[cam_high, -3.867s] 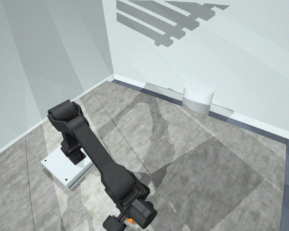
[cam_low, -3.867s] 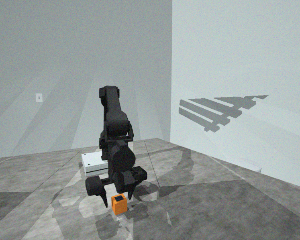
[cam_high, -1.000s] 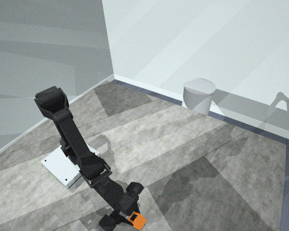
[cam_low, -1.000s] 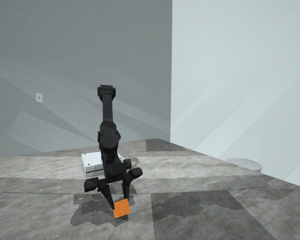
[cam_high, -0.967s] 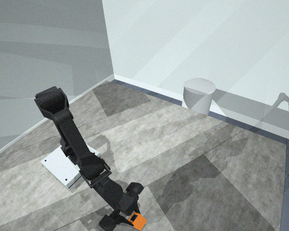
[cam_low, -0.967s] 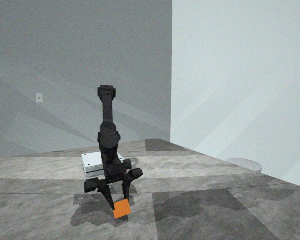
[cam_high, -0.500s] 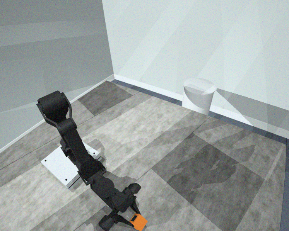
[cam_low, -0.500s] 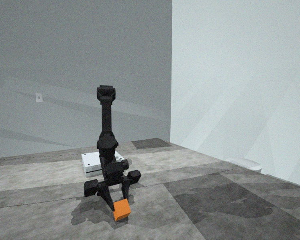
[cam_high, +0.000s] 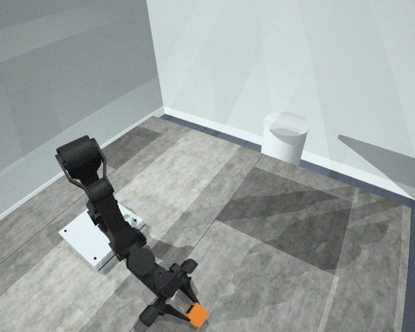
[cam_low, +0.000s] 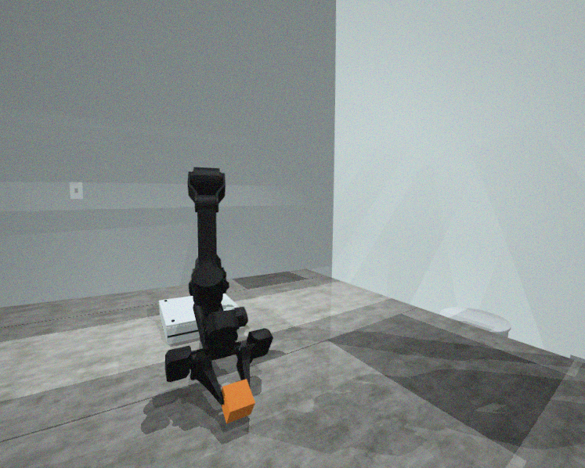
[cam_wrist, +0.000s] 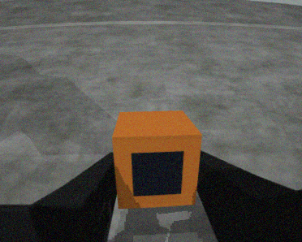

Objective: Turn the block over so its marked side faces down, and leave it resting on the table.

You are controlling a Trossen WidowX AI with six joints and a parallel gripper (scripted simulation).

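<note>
My gripper tip is 10 mm past the orange block.
</note>
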